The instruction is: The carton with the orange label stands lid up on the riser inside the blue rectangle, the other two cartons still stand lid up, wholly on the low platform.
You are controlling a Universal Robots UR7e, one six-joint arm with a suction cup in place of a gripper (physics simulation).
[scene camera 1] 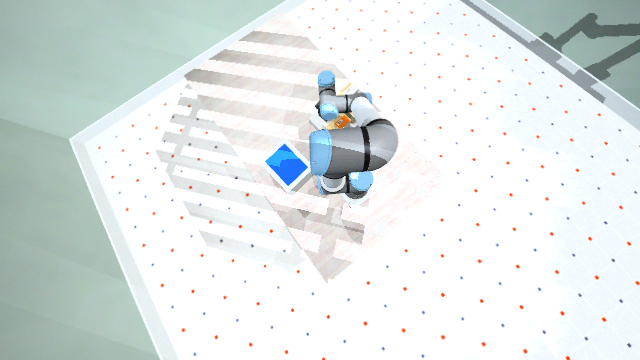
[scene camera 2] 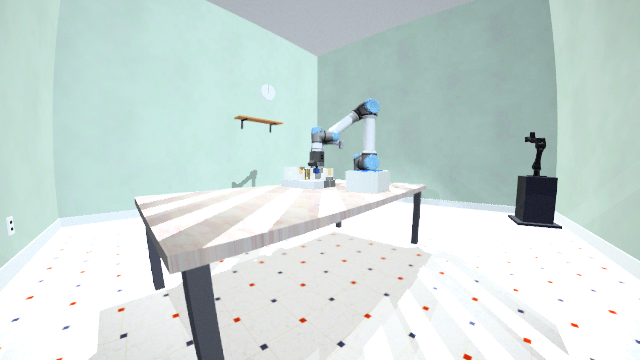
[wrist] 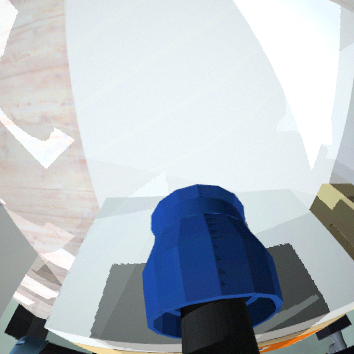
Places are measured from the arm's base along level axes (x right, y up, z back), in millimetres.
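Where they show: hand, tool point: (scene camera 2: 316, 173) (wrist: 198, 224).
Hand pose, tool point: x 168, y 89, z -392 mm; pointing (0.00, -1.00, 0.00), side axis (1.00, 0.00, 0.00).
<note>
After its pixels a point has its place.
The orange-label carton (scene camera 1: 342, 121) @(x 199, y 123, z -302 mm) (wrist: 125, 235) @(x 130, y 74, z -372 mm) stands lid up on the low platform (scene camera 2: 300, 184) @(x 232, y 14, z -495 mm) (wrist: 165, 100) @(x 158, y 38, z -432 mm), partly hidden by the arm in scene camera 1. My blue suction cup (scene camera 2: 317, 172) (wrist: 200, 192) is low in front of this carton's side face, with no carton seen held on it; whether it touches the face or the platform cannot be told. A second carton with a tan stripe (scene camera 1: 347, 89) @(x 367, y 133, z -421 mm) shows beyond the wrist. A white carton (scene camera 2: 292, 173) @(x 329, y 85, z -464 mm) is at the platform's left in scene camera 2. The blue rectangle (scene camera 1: 286, 164) @(x -198, y 110, z -352 mm) is on top of the white riser (scene camera 2: 367, 182) @(x -235, y 48, z -480 mm).
The riser stands beside the arm's base (scene camera 2: 369, 162) @(x -131, y 166, z -159 mm). A carton with tan tape (wrist: 336, 197) @(x 278, y 57, z -364 mm) is close at the right of the cup in the wrist view. The table edge (scene camera 2: 280, 235) @(x -296, y -28, z -1241 mm) runs across scene camera 2. Striped shadows fall across the table top.
</note>
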